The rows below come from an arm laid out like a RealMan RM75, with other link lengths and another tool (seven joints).
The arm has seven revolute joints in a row. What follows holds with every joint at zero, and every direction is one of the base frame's.
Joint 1 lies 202.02 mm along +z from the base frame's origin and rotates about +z.
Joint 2 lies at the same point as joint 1 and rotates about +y.
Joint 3 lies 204.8 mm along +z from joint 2 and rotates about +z.
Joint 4 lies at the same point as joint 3 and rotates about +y.
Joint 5 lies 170.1 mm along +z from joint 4 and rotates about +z.
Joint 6 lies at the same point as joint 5 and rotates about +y.
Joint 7 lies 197.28 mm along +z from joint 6 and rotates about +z.
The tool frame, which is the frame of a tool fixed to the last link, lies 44 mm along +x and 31 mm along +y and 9 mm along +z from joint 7; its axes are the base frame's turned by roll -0.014, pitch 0 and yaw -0.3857 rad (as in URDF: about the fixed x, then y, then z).
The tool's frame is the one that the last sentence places.
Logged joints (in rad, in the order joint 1, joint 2, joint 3, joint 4, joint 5, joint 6, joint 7), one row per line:
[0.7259, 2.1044, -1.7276, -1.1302, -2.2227, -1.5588, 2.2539]
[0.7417, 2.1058, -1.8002, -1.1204, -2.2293, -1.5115, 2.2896]
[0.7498, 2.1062, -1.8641, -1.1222, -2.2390, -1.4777, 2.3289]
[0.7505, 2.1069, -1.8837, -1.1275, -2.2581, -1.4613, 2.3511]
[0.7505, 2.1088, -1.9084, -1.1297, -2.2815, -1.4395, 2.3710]
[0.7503, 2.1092, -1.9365, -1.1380, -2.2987, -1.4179, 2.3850]
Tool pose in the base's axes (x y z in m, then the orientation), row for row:
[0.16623, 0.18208, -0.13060, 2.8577, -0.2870, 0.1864]
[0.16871, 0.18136, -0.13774, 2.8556, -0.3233, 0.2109]
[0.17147, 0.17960, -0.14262, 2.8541, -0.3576, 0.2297]
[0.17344, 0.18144, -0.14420, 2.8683, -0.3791, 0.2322]
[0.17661, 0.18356, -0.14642, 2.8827, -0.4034, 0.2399]
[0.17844, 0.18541, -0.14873, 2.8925, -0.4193, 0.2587]
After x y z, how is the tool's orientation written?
As angles about the fixed x, y, z axes (roll, pitch, yaw), in radians.
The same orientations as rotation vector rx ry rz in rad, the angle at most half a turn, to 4 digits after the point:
[2.8459, 0.2068, 0.4484]
[2.8407, 0.2334, 0.5053]
[2.8359, 0.2522, 0.5582]
[2.8469, 0.2561, 0.5900]
[2.8575, 0.2675, 0.6271]
[2.8651, 0.2953, 0.6540]

